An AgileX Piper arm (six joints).
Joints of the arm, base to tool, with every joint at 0 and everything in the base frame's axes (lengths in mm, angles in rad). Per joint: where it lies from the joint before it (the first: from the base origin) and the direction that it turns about. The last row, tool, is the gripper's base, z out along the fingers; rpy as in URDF.
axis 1: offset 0 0 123 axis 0 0 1
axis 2: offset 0 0 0 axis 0 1 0
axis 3: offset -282.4 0 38.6 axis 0 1 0
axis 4: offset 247.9 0 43.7 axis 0.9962 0 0.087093
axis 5: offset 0 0 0 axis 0 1 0
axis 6: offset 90.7 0 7.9 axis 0.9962 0 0.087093
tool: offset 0 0 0 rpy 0 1.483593 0
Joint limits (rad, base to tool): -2.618..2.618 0..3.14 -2.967..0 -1.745..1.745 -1.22..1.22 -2.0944..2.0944
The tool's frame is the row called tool.
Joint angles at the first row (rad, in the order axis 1, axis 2, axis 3, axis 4, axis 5, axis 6):
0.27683 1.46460 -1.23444 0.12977 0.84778 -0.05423
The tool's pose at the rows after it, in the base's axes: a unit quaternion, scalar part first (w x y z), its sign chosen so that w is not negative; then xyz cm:
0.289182 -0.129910 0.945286 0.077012 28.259 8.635 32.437
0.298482 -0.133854 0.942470 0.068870 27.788 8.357 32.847
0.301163 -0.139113 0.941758 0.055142 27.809 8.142 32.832
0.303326 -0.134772 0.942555 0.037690 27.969 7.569 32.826
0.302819 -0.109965 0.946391 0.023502 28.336 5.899 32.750
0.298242 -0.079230 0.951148 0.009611 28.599 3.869 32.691
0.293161 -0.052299 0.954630 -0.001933 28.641 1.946 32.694
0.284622 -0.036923 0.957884 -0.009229 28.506 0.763 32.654
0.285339 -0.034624 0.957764 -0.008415 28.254 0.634 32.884
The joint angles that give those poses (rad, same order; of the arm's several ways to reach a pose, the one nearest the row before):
0.27520 1.40782 -1.19837 0.09268 0.84632 -0.03784
0.27520 1.38448 -1.18926 0.07229 0.84345 -0.03776
0.27520 1.38269 -1.18704 0.04109 0.84110 -0.03567
0.26399 1.38271 -1.18705 0.00129 0.84108 -0.02061
0.20795 1.38271 -1.18489 -0.01148 0.84305 -0.01850
0.13866 1.38272 -1.18487 -0.01763 0.85433 -0.02013
0.07210 1.38020 -1.18486 -0.01761 0.86779 -0.03009
0.03112 1.37814 -1.18485 -0.01761 0.88739 -0.03887
0.02581 1.36865 -1.18487 -0.01343 0.89537 -0.04118

